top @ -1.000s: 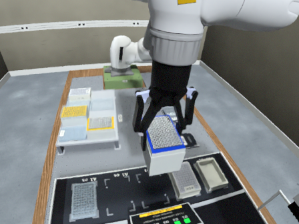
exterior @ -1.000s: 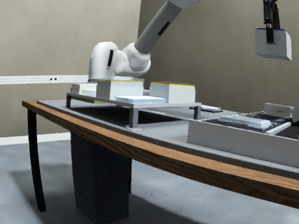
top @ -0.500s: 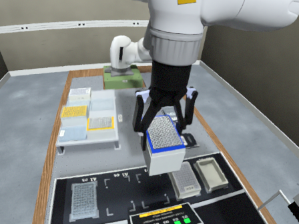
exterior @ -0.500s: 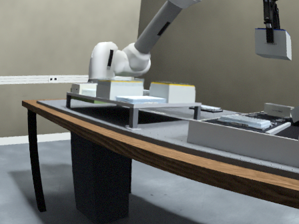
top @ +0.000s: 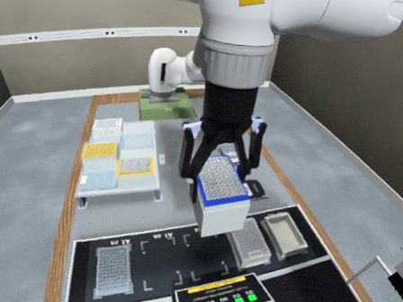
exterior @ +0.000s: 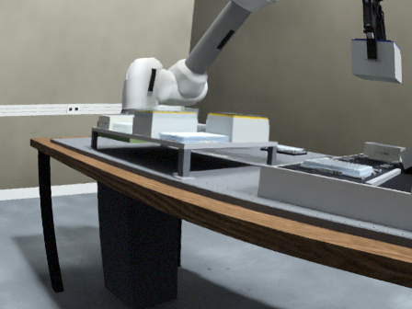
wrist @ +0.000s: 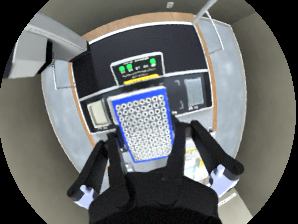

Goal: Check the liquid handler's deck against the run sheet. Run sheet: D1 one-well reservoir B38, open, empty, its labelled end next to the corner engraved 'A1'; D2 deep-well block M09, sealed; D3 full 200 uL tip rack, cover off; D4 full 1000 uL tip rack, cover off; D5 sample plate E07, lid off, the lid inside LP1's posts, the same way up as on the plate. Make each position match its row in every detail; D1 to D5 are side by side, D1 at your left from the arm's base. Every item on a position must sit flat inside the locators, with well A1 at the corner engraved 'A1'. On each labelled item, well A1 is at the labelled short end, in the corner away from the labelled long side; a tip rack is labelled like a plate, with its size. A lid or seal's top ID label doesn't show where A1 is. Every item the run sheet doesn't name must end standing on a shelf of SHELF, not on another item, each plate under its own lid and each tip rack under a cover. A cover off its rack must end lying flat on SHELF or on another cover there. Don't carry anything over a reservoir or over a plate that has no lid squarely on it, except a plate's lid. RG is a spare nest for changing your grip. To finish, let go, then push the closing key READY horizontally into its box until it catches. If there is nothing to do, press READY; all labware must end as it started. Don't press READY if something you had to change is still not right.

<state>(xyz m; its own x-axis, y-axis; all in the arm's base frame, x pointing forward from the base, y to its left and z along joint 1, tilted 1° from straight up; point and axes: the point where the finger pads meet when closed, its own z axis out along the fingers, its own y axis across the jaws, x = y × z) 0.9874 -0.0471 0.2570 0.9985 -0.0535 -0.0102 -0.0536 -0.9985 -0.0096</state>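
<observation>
The blue-rimmed tip rack lies 10 mm behind my hand and 10 mm to the right of it. Round my hand: cream reservoir 10 mm ahead, 250 mm to the left, 270 mm below; deep-well block 10 mm ahead, 120 mm to the left, 260 mm below; clear sample plate 10 mm behind, 250 mm to the right, 270 mm below.
</observation>
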